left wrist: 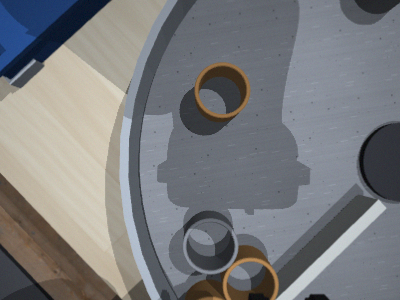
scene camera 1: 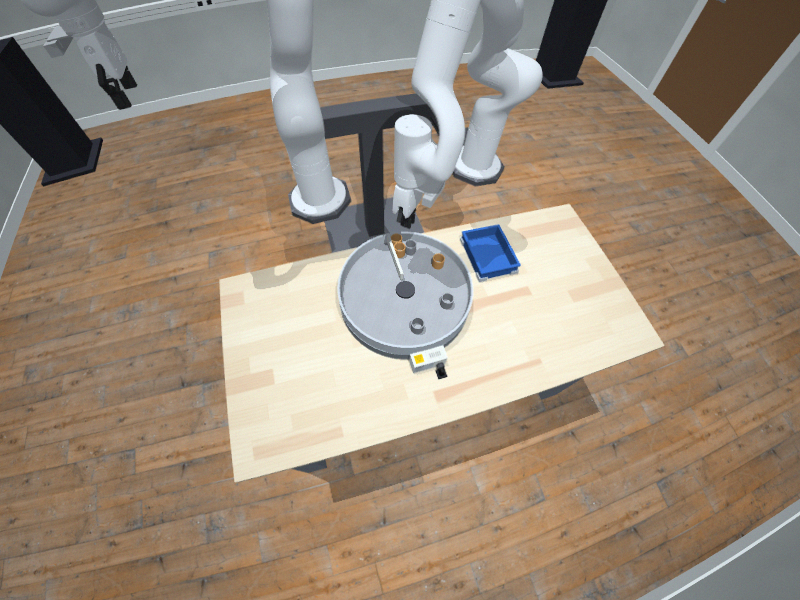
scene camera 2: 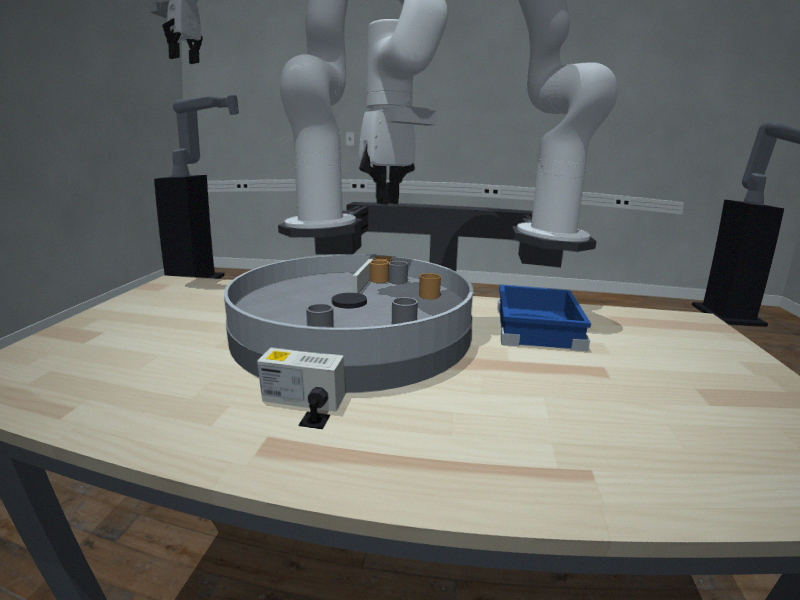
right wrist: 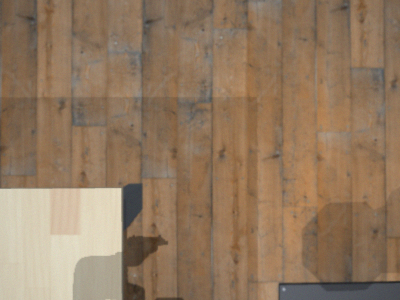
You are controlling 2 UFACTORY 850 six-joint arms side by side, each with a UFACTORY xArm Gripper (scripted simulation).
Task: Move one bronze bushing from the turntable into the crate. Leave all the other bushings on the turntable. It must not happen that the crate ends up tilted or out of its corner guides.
Scene:
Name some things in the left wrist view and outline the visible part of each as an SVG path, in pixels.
A bronze bushing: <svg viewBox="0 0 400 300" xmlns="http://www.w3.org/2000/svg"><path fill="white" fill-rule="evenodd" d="M219 62L206 67L197 77L194 88L195 103L199 112L206 119L213 122L226 122L236 117L248 103L250 83L245 73L239 67L230 63ZM202 85L214 77L225 77L232 80L239 88L241 95L238 109L228 114L217 114L208 110L199 97Z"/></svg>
A grey bushing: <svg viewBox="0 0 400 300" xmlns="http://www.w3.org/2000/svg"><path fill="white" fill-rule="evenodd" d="M202 211L194 215L186 225L182 244L183 254L187 263L196 271L203 274L218 274L228 269L235 261L239 247L238 239L230 221L223 214L210 210ZM203 223L218 223L230 232L230 241L225 250L220 254L203 256L191 247L188 237L194 228Z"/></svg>

